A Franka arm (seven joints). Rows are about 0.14 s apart.
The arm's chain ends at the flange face. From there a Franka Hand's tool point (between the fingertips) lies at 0.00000 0.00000 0.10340 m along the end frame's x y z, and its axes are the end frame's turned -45 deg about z.
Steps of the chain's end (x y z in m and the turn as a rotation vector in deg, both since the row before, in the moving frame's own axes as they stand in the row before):
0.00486 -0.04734 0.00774 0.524 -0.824 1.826
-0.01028 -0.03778 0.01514 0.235 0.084 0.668
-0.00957 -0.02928 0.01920 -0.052 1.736 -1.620
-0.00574 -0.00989 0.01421 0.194 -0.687 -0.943
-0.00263 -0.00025 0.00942 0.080 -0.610 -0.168
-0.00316 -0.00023 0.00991 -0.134 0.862 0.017
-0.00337 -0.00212 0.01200 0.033 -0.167 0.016
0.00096 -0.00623 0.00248 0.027 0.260 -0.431
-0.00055 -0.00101 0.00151 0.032 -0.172 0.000
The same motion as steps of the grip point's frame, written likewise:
0.03656 -0.03176 0.00772 0.953 -0.212 1.826
0.01985 -0.03417 0.01514 0.107 0.226 0.668
0.01612 -0.02522 0.01915 -1.264 1.191 -1.620
0.00230 -0.01217 0.01420 0.623 -0.349 -0.943
-0.00236 -0.00292 0.00941 0.488 -0.375 -0.168
-0.00114 -0.00113 0.00990 -0.704 0.515 0.017
-0.00105 -0.00414 0.01200 0.141 -0.095 0.016
0.00545 -0.00343 0.00248 -0.165 0.203 -0.431
0.00015 -0.00136 0.00151 0.144 -0.099 0.000

